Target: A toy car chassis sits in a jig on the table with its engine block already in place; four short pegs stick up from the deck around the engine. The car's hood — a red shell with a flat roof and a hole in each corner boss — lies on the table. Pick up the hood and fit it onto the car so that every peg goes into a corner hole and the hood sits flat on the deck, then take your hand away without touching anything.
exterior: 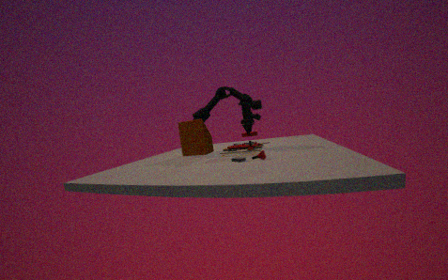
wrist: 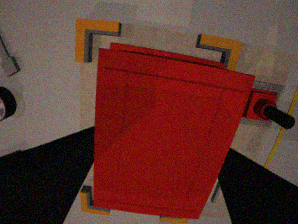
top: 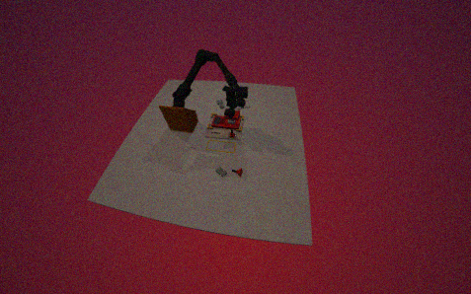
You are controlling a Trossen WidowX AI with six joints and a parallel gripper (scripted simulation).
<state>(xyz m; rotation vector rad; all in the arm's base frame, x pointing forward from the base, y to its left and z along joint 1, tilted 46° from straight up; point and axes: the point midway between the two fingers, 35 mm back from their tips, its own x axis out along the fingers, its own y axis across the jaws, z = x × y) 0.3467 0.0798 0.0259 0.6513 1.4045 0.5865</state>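
The pale jig lies 8 cm below my gripper tip, 4 cm behind it and 2 cm to the right of it. The rest, counted from my gripper tip: red hood right at my gripper tip.
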